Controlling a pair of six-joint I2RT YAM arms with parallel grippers.
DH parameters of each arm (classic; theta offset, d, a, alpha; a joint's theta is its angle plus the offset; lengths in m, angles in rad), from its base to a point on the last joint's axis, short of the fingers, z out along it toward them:
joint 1: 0 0.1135 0.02 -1.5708
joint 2: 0 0 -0.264 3.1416
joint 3: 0.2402 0 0.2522 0
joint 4: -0.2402 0 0.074 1.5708
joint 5: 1.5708 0 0 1.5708
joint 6: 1.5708 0.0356 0 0
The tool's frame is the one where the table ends.
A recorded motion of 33 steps. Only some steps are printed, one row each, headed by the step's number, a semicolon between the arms.
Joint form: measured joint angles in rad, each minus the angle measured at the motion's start. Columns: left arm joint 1, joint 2, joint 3, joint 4, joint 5, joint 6; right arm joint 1, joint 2, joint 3, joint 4, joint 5, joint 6.
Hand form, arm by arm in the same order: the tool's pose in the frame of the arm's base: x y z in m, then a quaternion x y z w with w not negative. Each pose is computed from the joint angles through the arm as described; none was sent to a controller.
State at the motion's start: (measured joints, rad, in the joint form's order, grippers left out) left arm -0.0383 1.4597 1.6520 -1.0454 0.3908 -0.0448; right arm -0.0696 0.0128 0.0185 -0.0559 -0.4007 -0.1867
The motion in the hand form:
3: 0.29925 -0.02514 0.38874 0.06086 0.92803 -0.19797 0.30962; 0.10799 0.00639 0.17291 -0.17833 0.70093 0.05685 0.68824
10: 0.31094 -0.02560 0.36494 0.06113 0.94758 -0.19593 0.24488; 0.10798 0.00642 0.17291 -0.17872 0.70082 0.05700 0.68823
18: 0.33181 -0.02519 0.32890 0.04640 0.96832 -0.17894 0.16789; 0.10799 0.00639 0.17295 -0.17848 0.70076 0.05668 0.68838
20: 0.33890 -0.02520 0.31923 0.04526 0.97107 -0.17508 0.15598; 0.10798 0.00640 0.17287 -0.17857 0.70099 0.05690 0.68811
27: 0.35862 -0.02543 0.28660 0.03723 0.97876 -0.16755 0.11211; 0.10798 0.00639 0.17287 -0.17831 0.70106 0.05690 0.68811
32: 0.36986 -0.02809 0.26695 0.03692 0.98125 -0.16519 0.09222; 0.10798 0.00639 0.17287 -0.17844 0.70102 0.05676 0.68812
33: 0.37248 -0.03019 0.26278 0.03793 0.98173 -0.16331 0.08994; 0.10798 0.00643 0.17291 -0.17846 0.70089 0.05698 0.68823
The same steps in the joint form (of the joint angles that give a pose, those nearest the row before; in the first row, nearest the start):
3: 0.0000 0.0408 0.0004 -0.0179 0.0030 0.0011; 0.0000 0.0000 0.0000 0.0001 0.0000 0.0004
10: 0.0000 0.1110 0.0030 -0.0942 0.0034 0.0301; 0.0000 0.0000 0.0000 0.0000 -0.0007 0.0000
18: 0.0000 0.2220 0.0046 -0.1491 -0.0332 0.0381; 0.0000 0.0000 0.0000 0.0004 0.0000 0.0000
20: 0.0000 0.2529 0.0046 -0.1438 -0.0408 0.0416; -0.0001 0.0000 0.0000 -0.0004 -0.0004 0.0000
27: 0.0000 0.3521 0.0046 -0.1354 -0.0565 0.0427; 0.0000 -0.0001 0.0000 -0.0004 0.0000 0.0004
32: -0.0065 0.4101 0.0046 -0.1171 -0.0618 0.0427; 0.0000 -0.0001 0.0000 -0.0004 0.0000 0.0000
33: -0.0122 0.4223 0.0046 -0.1084 -0.0664 0.0401; 0.0003 -0.0001 0.0000 -0.0001 0.0000 0.0004

